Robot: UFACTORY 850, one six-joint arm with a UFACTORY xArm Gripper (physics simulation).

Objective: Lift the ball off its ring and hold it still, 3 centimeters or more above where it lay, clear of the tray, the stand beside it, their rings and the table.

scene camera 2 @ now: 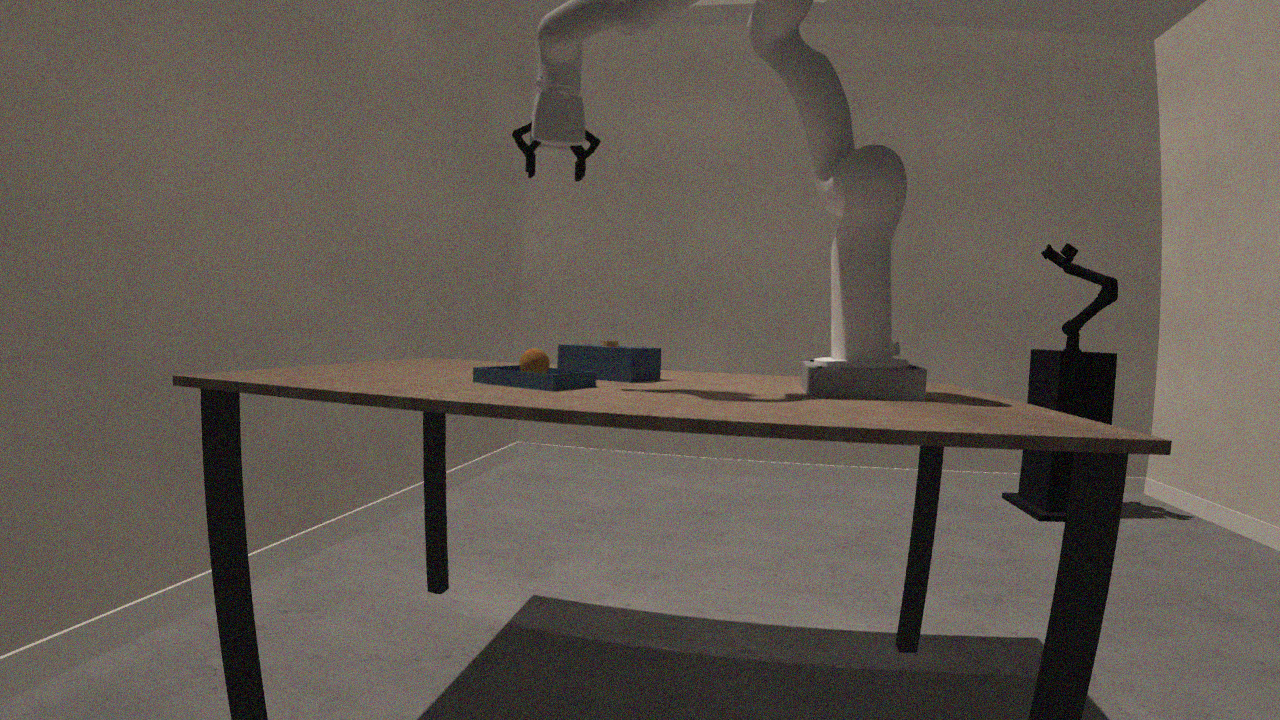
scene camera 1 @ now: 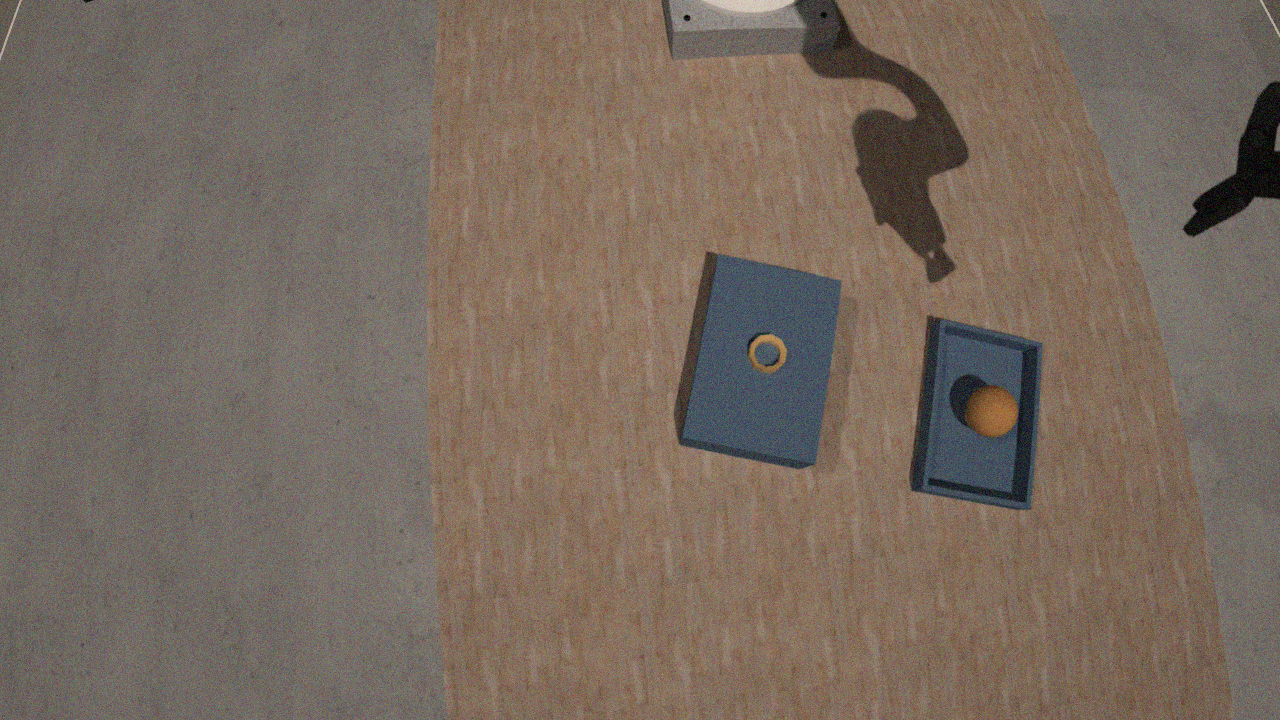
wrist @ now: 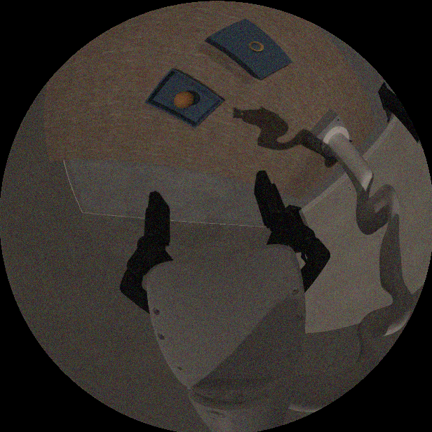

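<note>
An orange ball rests in the shallow blue tray; the ring under it is hidden. Beside the tray stands the taller blue stand, with an empty orange ring on top. My gripper is open and empty, high above the table and well above the ball in the scene camera 2 view. In the scene camera 1 view a black finger part shows at the right edge.
The wooden table bears the tray, the stand and the arm's grey base. A black pedestal with a small black arm stands on the floor beyond the table.
</note>
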